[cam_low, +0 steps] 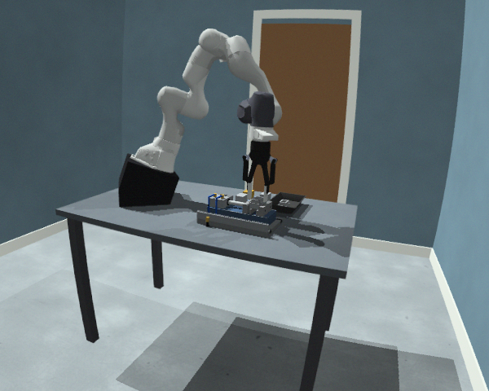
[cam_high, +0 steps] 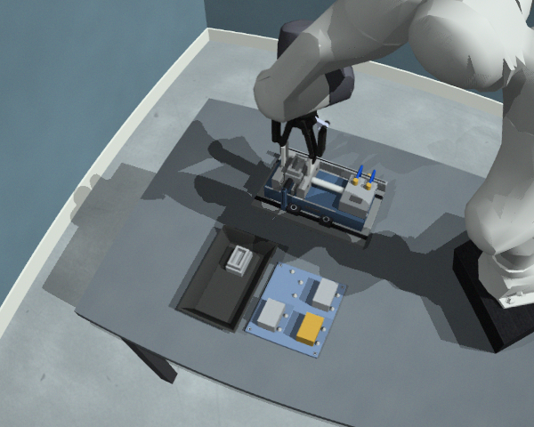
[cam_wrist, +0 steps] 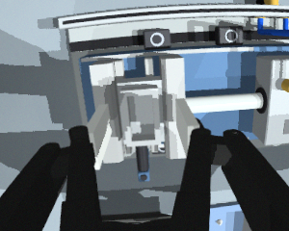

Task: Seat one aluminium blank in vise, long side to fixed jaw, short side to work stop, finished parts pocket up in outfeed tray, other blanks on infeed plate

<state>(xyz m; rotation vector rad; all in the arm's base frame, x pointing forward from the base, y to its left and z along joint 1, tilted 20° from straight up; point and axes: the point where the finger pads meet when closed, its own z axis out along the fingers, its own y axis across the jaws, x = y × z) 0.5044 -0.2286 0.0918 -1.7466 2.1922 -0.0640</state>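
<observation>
Right now my hand is 3 cm past the moving jaw, 1 cm to the right of it and 6 cm above it. The rest, counted from my hand: vise: 6 cm behind, 2 cm to the left, 10 cm below; fixed jaw: 3 cm ahead, 6 cm below; vise hose block: 16 cm behind, 3 cm to the left, 6 cm below.
</observation>
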